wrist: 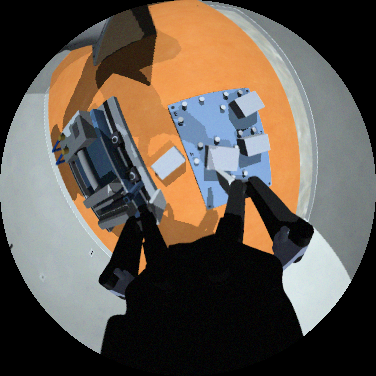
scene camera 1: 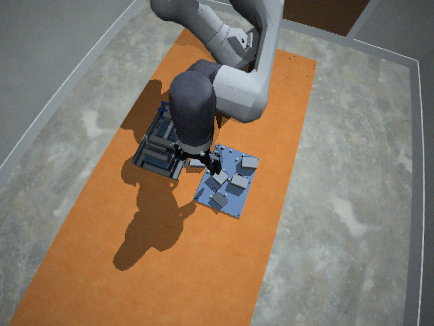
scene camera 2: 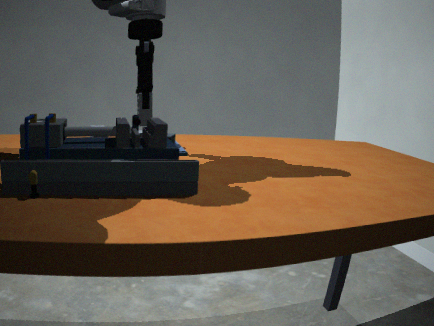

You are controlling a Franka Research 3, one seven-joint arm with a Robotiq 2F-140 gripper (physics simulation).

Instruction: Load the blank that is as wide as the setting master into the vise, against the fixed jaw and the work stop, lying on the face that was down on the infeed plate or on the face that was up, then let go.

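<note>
The vise (scene camera 1: 158,155) (scene camera 2: 100,175) (wrist: 102,145) stands on the table. In scene camera 2 its block-like jaws (scene camera 2: 122,132) (scene camera 2: 158,132) stand apart; I cannot make out the work stop. The blue infeed plate (scene camera 1: 230,160) (wrist: 197,132) carries grey blanks (scene camera 1: 250,162) (scene camera 1: 239,181) (scene camera 1: 218,199) (wrist: 250,104) (wrist: 256,145). Another blank (scene camera 1: 218,178) (wrist: 222,158) lies near my right fingertip. A lone pale block (scene camera 1: 196,163) (wrist: 168,162), possibly the setting master, lies between vise and plate. My gripper (scene camera 1: 198,170) (wrist: 189,186) is open and empty, its fingers spanning from the vise side to the plate.
Small pegs (wrist: 201,100) (wrist: 216,139) stand up from the infeed plate. Blue handles with yellow ends (scene camera 2: 47,135) (wrist: 60,151) are at the vise's far end. A long grey rail (wrist: 132,142) runs along the vise's plate side. The arm hides part of the vise in scene camera 1.
</note>
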